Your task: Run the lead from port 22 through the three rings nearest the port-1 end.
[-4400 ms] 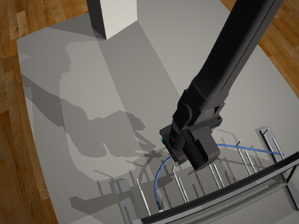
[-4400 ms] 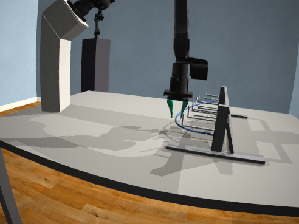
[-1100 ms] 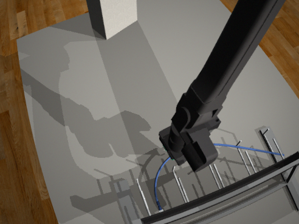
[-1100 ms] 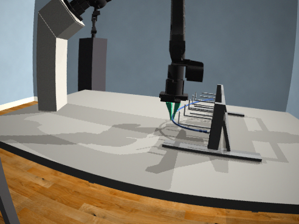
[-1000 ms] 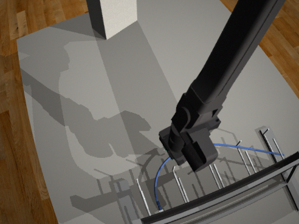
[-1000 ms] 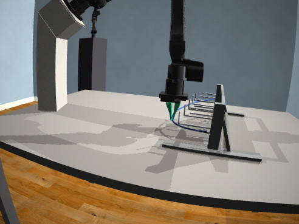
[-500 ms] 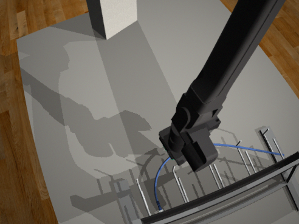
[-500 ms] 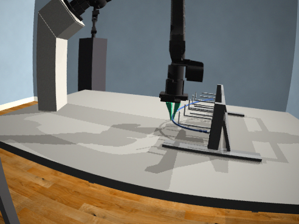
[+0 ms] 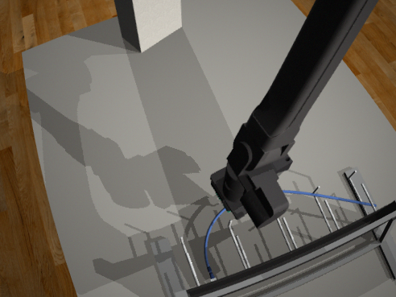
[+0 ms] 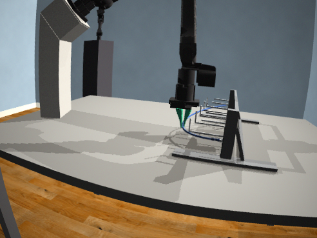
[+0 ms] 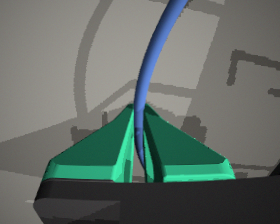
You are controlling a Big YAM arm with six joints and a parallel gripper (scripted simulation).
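Now: hand 150 mm short of the patch panel rack, 100 mm to the right of it and 40 mm below it.
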